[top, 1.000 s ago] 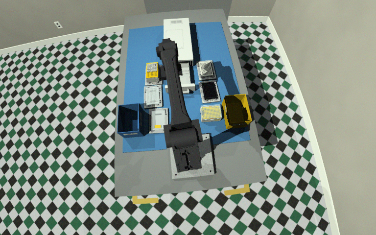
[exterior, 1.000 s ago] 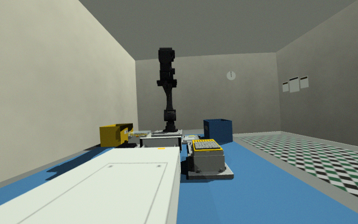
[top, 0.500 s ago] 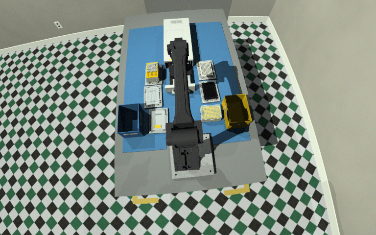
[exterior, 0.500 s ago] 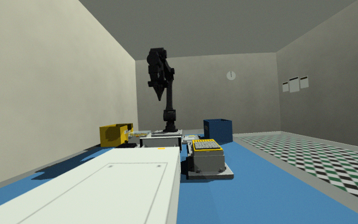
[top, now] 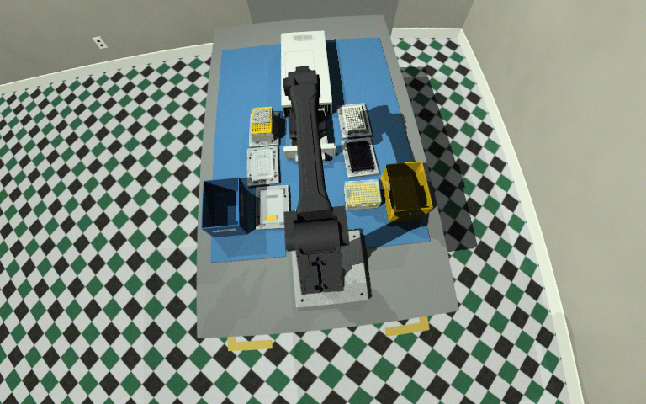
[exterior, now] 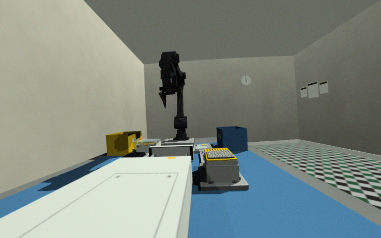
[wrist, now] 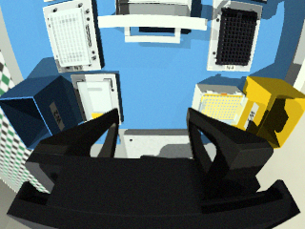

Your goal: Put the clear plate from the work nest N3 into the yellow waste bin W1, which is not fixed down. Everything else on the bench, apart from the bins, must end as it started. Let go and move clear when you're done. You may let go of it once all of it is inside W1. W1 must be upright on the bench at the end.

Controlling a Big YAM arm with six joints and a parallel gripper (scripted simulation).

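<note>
Now: the clear plate 20 mm ahead of my hand, 190 mm to the left of it and 230 mm below it. From my hand the other things lie so: lidded plate 150 mm behind, 140 mm to the left, 240 mm below; black plate 80 mm ahead, 180 mm to the right, 230 mm below; drawer 190 mm ahead, 30 mm to the left, 210 mm below.
</note>
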